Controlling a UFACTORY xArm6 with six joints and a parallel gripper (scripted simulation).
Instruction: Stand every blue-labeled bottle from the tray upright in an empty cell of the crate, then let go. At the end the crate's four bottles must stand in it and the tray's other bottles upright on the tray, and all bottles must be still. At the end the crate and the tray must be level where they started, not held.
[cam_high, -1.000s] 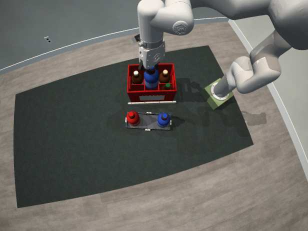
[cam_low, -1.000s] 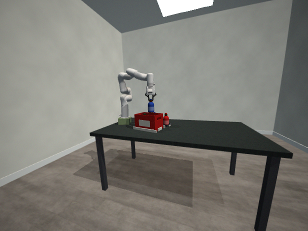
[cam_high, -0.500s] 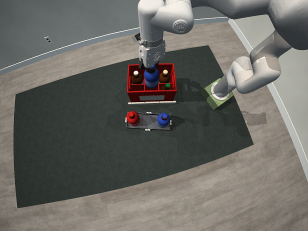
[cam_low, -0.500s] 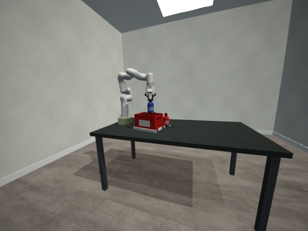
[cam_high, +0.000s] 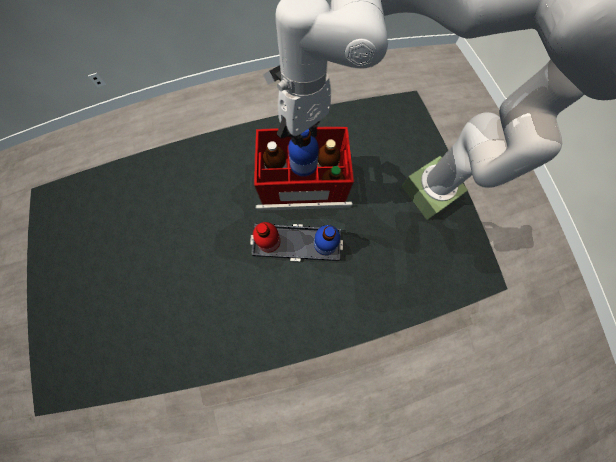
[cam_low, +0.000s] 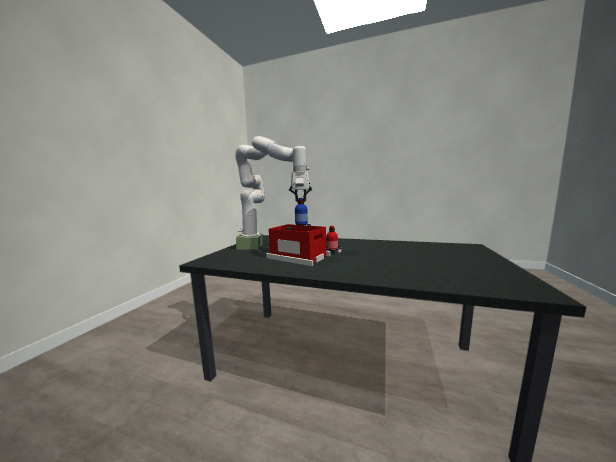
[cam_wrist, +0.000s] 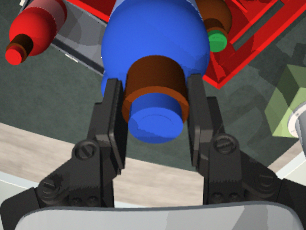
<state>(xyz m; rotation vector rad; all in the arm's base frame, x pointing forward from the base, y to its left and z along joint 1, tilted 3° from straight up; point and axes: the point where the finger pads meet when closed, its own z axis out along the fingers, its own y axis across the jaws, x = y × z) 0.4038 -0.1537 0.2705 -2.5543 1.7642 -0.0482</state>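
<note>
Right now the crate is 250 mm below my hand, 40 mm to the right of it and 10 mm behind it. From my hand the other things lie so: grey tray (320 mm below, 150 mm to the left, 80 mm ahead); red-labeled bottle (250 mm below, 160 mm ahead, 120 mm to the left).
</note>
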